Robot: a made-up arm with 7 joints. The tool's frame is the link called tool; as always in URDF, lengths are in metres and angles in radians.
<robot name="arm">
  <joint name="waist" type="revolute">
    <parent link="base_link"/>
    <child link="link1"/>
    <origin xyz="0 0 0.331" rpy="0 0 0"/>
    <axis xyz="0 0 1"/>
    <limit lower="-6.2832" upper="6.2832"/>
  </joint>
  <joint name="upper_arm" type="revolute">
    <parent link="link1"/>
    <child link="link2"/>
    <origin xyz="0 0 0" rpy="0 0 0"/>
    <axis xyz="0 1 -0.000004"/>
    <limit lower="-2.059" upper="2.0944"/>
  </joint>
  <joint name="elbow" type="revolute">
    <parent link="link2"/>
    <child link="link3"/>
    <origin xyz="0 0 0.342" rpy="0 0 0"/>
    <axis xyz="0 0 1"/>
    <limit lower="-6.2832" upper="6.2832"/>
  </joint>
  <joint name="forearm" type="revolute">
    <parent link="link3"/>
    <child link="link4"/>
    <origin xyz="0.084 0 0" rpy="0 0 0"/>
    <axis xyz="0 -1 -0.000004"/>
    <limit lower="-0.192" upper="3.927"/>
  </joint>
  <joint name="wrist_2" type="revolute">
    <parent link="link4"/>
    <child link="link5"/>
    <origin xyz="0.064 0 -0.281" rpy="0 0 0"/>
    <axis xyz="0 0.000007 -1"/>
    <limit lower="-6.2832" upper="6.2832"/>
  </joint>
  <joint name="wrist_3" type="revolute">
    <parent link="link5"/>
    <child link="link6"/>
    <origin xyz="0 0 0" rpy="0 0 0"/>
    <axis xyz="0 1 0.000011"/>
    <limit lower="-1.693" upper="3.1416"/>
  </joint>
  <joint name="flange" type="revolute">
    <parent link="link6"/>
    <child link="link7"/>
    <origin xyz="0.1 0 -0.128" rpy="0 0 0"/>
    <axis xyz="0 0.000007 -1"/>
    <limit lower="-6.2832" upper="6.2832"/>
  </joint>
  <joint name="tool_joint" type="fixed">
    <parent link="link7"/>
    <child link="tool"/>
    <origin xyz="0 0 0" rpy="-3.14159 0 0"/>
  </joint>
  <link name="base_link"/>
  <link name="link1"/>
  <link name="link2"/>
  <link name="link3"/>
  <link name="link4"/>
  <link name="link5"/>
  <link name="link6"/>
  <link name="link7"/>
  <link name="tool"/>
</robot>
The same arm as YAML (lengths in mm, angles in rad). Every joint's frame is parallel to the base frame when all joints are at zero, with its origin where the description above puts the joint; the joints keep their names.
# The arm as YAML. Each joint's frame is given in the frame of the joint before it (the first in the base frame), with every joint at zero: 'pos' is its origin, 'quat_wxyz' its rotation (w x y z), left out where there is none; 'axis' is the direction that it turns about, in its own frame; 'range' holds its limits. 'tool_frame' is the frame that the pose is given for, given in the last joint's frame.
length_unit: mm
angle_unit: rad
joints:
  - joint: waist
    pos: [0.0, 0.0, 331.0]
    axis: "+z"
    range: [-6.2832, 6.2832]
  - joint: upper_arm
    pos: [0.0, 0.0, 0.0]
    axis: "+y"
    range: [-2.059, 2.0944]
  - joint: elbow
    pos: [0.0, 0.0, 342.0]
    axis: "+z"
    range: [-6.2832, 6.2832]
  - joint: forearm
    pos: [84.0, 0.0, 0.0]
    axis: "-y"
    range: [-0.192, 3.927]
  - joint: wrist_2
    pos: [64.0, 0.0, -281.0]
    axis: "-z"
    range: [-6.2832, 6.2832]
  - joint: wrist_3
    pos: [0.0, 0.0, 0.0]
    axis: "+y"
    range: [-1.693, 3.1416]
  - joint: flange
    pos: [100.0, 0.0, -128.0]
    axis: "-z"
    range: [-6.2832, 6.2832]
tool_frame:
  pos: [0.0, 0.0, 0.0]
  quat_wxyz: [0.000001, -1.000004, 0.0, 0.0]

